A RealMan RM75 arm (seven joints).
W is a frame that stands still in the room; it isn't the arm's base.
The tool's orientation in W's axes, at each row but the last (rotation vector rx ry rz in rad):
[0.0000 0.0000 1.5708]
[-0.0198 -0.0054 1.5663]
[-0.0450 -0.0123 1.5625]
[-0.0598 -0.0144 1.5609]
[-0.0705 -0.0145 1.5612]
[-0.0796 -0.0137 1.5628]
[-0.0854 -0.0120 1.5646]
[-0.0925 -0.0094 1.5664]
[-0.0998 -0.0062 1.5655]
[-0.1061 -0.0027 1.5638]
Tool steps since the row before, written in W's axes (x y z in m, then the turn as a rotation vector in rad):
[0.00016 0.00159 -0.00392 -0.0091 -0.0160 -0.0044]
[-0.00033 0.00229 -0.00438 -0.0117 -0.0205 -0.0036]
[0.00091 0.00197 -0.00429 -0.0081 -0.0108 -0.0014]
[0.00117 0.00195 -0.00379 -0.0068 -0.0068 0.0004]
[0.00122 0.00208 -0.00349 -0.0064 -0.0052 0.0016]
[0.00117 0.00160 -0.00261 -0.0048 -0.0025 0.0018]
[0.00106 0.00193 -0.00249 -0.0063 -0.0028 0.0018]
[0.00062 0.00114 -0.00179 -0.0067 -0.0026 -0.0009]
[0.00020 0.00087 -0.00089 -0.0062 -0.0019 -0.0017]
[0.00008 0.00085 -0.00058 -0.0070 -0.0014 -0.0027]
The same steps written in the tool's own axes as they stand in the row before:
[0.00159 -0.00016 -0.00392 -0.0160 0.0091 -0.0044]
[0.00233 0.00041 -0.00435 -0.0205 0.0117 -0.0036]
[0.00207 -0.00074 -0.00428 -0.0108 0.0081 -0.0013]
[0.00207 -0.00097 -0.00378 -0.0069 0.0067 0.0005]
[0.00221 -0.00101 -0.00347 -0.0053 0.0063 0.0018]
[0.00172 -0.00100 -0.00260 -0.0026 0.0047 0.0020]
[0.00205 -0.00090 -0.00246 -0.0029 0.0062 0.0021]
[0.00124 -0.00050 -0.00176 -0.0026 0.0067 -0.0006]
[0.00092 -0.00014 -0.00085 -0.0018 0.0063 -0.0014]
[0.00089 -0.00004 -0.00053 -0.0013 0.0072 -0.0023]

